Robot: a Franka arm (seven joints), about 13 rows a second.
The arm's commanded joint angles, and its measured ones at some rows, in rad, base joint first. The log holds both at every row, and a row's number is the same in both.
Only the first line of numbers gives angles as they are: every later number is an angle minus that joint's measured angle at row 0.
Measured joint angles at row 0:
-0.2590, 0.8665, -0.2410, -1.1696, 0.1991, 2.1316, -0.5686
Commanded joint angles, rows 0 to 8:
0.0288, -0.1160, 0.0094, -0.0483, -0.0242, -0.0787, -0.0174
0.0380, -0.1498, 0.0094, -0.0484, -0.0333, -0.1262, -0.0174
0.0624, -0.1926, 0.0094, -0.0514, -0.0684, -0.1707, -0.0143
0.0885, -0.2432, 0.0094, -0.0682, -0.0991, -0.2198, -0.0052
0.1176, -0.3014, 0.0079, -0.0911, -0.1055, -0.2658, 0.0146
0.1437, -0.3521, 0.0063, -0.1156, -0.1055, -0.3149, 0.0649
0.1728, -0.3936, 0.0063, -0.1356, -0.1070, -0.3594, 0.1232
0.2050, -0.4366, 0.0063, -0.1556, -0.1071, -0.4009, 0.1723
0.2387, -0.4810, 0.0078, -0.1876, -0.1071, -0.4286, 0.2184
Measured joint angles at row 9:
0.1827, -0.3655, 0.0071, -0.0646, -0.0861, -0.3986, 0.1328
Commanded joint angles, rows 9 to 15:
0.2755, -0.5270, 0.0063, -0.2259, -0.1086, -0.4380, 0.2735
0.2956, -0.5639, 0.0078, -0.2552, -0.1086, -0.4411, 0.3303
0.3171, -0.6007, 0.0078, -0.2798, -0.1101, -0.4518, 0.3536
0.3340, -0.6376, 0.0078, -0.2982, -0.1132, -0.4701, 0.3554
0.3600, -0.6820, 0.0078, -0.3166, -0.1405, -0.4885, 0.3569
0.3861, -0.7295, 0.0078, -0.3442, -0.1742, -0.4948, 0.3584
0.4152, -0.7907, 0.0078, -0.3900, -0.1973, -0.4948, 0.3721
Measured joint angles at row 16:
0.3656, -0.6492, 0.0105, -0.2642, -0.1495, -0.4948, 0.3404
